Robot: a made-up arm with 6 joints. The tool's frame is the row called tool.
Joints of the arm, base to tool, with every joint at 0 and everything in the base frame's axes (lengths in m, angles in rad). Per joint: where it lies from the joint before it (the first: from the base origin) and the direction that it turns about. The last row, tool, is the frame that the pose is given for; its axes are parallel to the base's.
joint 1: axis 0 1 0 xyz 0 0 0.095
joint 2: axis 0 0 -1 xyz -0.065 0.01 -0.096
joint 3: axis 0 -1 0 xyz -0.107 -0.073 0.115
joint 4: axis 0 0 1 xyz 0.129 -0.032 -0.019
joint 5: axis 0 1 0 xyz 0.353 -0.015 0.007
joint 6: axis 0 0 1 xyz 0.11 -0.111 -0.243
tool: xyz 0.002 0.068 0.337
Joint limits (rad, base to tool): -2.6..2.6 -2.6..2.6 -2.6..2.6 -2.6..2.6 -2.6..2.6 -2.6..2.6
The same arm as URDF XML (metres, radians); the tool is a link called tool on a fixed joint. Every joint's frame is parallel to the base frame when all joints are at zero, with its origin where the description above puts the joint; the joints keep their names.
<robot name="arm">
  <joint name="joint 1" type="revolute">
    <parent link="base_link"/>
    <child link="link1"/>
    <origin xyz="0 0 0.095" rpy="0 0 0"/>
    <axis xyz="0 1 0"/>
    <limit lower="-2.6" upper="2.6"/>
  </joint>
  <joint name="joint 2" type="revolute">
    <parent link="link1"/>
    <child link="link2"/>
    <origin xyz="-0.065 0.01 -0.096" rpy="0 0 0"/>
    <axis xyz="0 0 -1"/>
    <limit lower="-2.6" upper="2.6"/>
  </joint>
  <joint name="joint 3" type="revolute">
    <parent link="link2"/>
    <child link="link3"/>
    <origin xyz="-0.107 -0.073 0.115" rpy="0 0 0"/>
    <axis xyz="0 -1 0"/>
    <limit lower="-2.6" upper="2.6"/>
  </joint>
  <joint name="joint 4" type="revolute">
    <parent link="link3"/>
    <child link="link4"/>
    <origin xyz="0.129 -0.032 -0.019" rpy="0 0 0"/>
    <axis xyz="0 0 1"/>
    <limit lower="-2.6" upper="2.6"/>
  </joint>
  <joint name="joint 5" type="revolute">
    <parent link="link4"/>
    <child link="link5"/>
    <origin xyz="0.353 -0.015 0.007" rpy="0 0 0"/>
    <axis xyz="0 1 0"/>
    <limit lower="-2.6" upper="2.6"/>
  </joint>
  <joint name="joint 6" type="revolute">
    <parent link="link5"/>
    <child link="link6"/>
    <origin xyz="0.11 -0.111 -0.243" rpy="0 0 0"/>
    <axis xyz="0 0 1"/>
    <limit lower="-2.6" upper="2.6"/>
  </joint>
  <joint name="tool_fixed" type="fixed">
    <parent link="link6"/>
    <child link="tool"/>
    <origin xyz="0.002 0.068 0.337" rpy="0 0 0"/>
  </joint>
  <link name="base_link"/>
  <link name="link1"/>
  <link name="link2"/>
  <link name="link3"/>
  <link name="link4"/>
  <link name="link5"/>
  <link name="link6"/>
  <link name="tool"/>
</robot>

